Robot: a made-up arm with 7 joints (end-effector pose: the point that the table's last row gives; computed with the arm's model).
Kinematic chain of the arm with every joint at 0, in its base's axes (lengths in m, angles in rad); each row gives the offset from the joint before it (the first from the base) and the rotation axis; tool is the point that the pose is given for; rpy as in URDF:
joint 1: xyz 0 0 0.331 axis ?
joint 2: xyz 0 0 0 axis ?
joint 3: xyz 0 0 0.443 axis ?
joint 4: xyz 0.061 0 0 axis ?
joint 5: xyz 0.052 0 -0.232 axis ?
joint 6: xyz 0 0 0 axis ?
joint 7: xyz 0.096 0 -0.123 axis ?
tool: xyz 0 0 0 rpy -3.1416 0 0
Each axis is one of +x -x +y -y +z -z.
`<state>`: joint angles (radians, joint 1 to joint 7).
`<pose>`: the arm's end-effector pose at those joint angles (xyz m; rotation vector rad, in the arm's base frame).
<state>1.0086 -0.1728 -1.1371 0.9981 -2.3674 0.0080 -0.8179</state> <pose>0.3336 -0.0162 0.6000 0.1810 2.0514 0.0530</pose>
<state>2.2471 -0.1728 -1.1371 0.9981 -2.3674 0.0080 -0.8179</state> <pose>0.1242 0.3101 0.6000 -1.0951 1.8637 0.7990</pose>
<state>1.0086 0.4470 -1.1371 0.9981 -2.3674 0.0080 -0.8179</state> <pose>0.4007 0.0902 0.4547 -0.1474 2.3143 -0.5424</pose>
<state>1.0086 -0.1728 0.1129 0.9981 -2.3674 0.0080 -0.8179</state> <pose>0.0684 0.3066 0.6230 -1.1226 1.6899 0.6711</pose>
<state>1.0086 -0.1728 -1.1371 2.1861 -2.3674 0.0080 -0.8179</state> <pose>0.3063 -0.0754 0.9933 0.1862 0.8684 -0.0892</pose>
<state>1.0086 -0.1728 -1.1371 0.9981 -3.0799 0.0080 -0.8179</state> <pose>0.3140 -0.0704 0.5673 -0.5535 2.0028 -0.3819</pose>
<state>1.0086 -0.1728 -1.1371 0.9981 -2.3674 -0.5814 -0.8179</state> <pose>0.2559 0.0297 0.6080 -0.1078 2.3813 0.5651</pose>
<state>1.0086 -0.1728 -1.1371 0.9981 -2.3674 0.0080 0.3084</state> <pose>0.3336 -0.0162 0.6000 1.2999 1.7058 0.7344</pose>
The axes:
joint 1: +z
joint 2: +y
joint 3: +z
joint 4: -y
joint 5: -z
joint 6: +y
joint 7: -z

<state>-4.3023 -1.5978 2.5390 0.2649 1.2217 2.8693 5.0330</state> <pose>0.1562 -0.2664 0.1683 0.5502 1.3795 -0.5943</pose>
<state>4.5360 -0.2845 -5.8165 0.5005 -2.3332 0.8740 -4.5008</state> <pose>0.0753 -0.2543 0.5477 1.4292 -0.7381 0.2357</pose>
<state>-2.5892 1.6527 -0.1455 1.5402 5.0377 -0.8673 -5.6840</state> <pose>-0.3800 -0.3544 -0.0325 1.5433 -2.3160 0.9667</pose>
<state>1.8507 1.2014 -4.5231 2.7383 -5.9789 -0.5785 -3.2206</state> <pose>-0.2078 0.7124 0.5706 -0.2240 -1.7650 -2.0377</pose>
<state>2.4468 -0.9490 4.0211 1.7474 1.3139 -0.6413 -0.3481</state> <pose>0.5973 -0.3037 0.4149 -1.5685 1.9281 -1.1306</pose>
